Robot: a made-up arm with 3 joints. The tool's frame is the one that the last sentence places. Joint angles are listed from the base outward.
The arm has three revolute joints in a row. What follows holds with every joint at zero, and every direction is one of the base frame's.
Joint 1 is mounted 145.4 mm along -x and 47.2 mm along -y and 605.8 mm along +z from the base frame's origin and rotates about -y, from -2.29 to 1.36 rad.
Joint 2 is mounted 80 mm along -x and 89.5 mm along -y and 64.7 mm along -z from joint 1 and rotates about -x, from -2.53 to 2.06 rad.
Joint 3 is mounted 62 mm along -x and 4.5 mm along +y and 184.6 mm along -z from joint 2 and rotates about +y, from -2.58 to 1.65 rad.
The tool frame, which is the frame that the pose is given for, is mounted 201.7 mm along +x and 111.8 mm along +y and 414.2 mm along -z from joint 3; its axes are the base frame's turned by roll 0.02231, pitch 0.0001 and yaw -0.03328 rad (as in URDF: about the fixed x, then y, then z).
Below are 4 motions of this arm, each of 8 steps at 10 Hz.
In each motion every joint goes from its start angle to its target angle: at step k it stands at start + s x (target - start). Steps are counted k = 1, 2, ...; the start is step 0. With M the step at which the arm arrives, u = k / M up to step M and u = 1 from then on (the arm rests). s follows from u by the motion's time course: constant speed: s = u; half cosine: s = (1 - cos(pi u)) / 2; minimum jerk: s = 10 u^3 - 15 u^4 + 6 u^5.
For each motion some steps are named. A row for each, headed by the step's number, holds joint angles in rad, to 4 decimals.
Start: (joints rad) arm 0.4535 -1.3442 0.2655
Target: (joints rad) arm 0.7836 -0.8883 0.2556
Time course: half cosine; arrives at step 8
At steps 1, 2, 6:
1: 0.4661 -1.3268 0.2651
2: 0.5018 -1.2774 0.2641
6: 0.7353 -0.9551 0.2570

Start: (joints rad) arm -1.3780 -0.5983 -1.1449
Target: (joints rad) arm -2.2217 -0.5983 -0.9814
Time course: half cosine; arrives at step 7
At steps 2, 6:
2: -1.5368 -0.5983 -1.1141
6: -2.1799 -0.5983 -0.9895

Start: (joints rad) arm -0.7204 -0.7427 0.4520
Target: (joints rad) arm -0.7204 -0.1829 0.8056
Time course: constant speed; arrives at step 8
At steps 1, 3, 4, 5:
1: -0.7204 -0.6727 0.4962
3: -0.7204 -0.5328 0.5846
4: -0.7204 -0.4628 0.6288
5: -0.7204 -0.3928 0.6730

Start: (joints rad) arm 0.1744 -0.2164 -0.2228
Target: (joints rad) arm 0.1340 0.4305 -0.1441
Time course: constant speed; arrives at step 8
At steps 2, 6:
2: 0.1643 -0.0547 -0.2031
6: 0.1441 0.2688 -0.1638

